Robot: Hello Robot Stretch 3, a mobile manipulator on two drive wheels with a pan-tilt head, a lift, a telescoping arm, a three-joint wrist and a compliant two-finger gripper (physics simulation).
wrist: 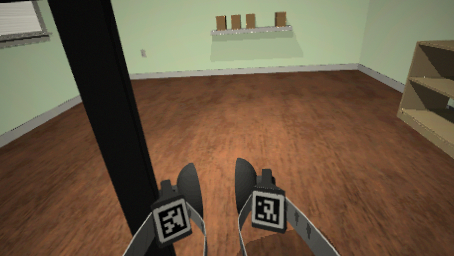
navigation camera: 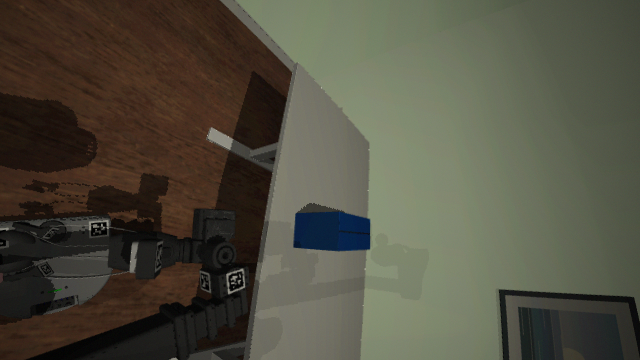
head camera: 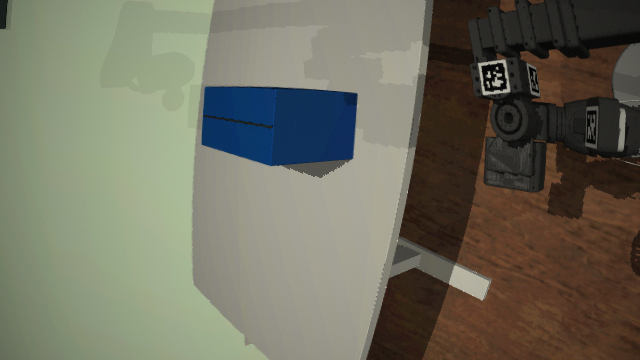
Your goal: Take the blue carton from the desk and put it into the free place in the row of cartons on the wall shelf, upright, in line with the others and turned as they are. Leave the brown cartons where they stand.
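Frame: origin at the robot's base, x down, y ahead, z right, level; centimetres.
Seen in the pictures: gripper, between the fingertips: (wrist: 217,179).
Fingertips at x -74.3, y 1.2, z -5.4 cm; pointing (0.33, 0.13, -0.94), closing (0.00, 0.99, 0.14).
A point is followed by its place in that frame.
The blue carton (head camera: 315,125) @(z 59.0, x -81.5, y -5.0 cm) (navigation camera: 317,231) @(z 58.9, x -82.0, y -5.1 cm) stands on the grey desk (head camera: 300,250) @(z 77.6, x -72.0, y 19.4 cm) (navigation camera: 320,150) @(z 79.8, x -72.0, y 26.2 cm), near the wall; a dark line crosses one face. In the wrist view the wall shelf (wrist: 267,30) @(z -299.8, x -63.2, y 130.4 cm) is far off on the opposite wall. Three brown cartons (wrist: 221,23) @(z -319.3, x -75.5, y 72.4 cm) (wrist: 236,21) @(z -313.0, x -76.7, y 91.6 cm) (wrist: 250,21) @(z -307.2, x -75.6, y 109.2 cm) stand upright on its left part and one brown carton (wrist: 281,19) @(z -294.5, x -75.7, y 147.7 cm) on its right, with a gap between. My gripper (wrist: 217,179) @(z -5.4, x -74.3, y 1.2 cm) is open and empty, over the floor and beside the desk, pointing away from the desk. Its fingertips do not show in the head view.
My black mast (wrist: 105,100) @(z -11.6, x -80.0, y -6.8 cm) crosses the left of the wrist view. A wooden shelf unit (wrist: 425,130) @(z -95.2, x -4.7, y 165.2 cm) stands at the right there. A desk foot (head camera: 470,283) (navigation camera: 220,138) reaches out over the floor from under the desk. A framed picture (navigation camera: 503,325) @(z 111.6, x -136.3, y -55.1 cm) hangs on the wall behind the desk.
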